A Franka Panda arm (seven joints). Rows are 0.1 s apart.
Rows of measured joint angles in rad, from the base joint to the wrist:
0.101 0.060 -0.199 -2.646 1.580 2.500 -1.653
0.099 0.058 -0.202 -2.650 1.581 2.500 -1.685
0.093 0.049 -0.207 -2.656 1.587 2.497 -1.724
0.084 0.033 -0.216 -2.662 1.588 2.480 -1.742
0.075 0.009 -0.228 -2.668 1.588 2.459 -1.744
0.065 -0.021 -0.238 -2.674 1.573 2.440 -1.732
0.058 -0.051 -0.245 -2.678 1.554 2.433 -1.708
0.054 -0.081 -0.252 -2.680 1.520 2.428 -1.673
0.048 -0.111 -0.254 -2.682 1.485 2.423 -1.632
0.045 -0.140 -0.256 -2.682 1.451 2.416 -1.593
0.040 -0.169 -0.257 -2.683 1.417 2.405 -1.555
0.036 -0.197 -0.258 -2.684 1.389 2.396 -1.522
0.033 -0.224 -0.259 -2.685 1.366 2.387 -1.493
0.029 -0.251 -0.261 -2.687 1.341 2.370 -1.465
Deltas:
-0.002 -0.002 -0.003 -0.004 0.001 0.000 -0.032
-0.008 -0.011 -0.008 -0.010 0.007 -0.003 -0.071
-0.017 -0.027 -0.017 -0.016 0.008 -0.020 -0.089
-0.026 -0.051 -0.029 -0.022 0.008 -0.041 -0.091
-0.036 -0.081 -0.039 -0.028 -0.007 -0.060 -0.079
-0.043 -0.111 -0.046 -0.032 -0.026 -0.067 -0.055
-0.047 -0.141 -0.053 -0.034 -0.060 -0.072 -0.020
-0.053 -0.171 -0.055 -0.036 -0.095 -0.077 0.021
-0.056 -0.200 -0.057 -0.036 -0.129 -0.084 0.060
-0.061 -0.229 -0.058 -0.037 -0.163 -0.095 0.098
-0.065 -0.257 -0.059 -0.038 -0.191 -0.104 0.131
-0.068 -0.284 -0.060 -0.039 -0.214 -0.113 0.160
-0.072 -0.311 -0.062 -0.041 -0.239 -0.130 0.188

